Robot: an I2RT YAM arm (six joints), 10 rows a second.
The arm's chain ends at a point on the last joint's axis. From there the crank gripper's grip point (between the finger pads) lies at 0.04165 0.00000 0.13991 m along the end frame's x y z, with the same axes.
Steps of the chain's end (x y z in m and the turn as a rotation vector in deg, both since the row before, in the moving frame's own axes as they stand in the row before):
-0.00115, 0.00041, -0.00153, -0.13, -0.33, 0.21
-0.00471, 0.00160, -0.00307, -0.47, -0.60, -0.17
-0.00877, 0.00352, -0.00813, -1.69, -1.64, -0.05
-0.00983, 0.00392, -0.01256, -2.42, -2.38, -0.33
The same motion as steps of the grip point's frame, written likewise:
-0.00196, 0.00088, -0.00129, -0.13, -0.33, 0.21
-0.00618, 0.00263, -0.00265, -0.47, -0.60, -0.17
-0.01279, 0.00763, -0.00706, -1.69, -1.64, -0.05
-0.01566, 0.00964, -0.01107, -2.42, -2.38, -0.33

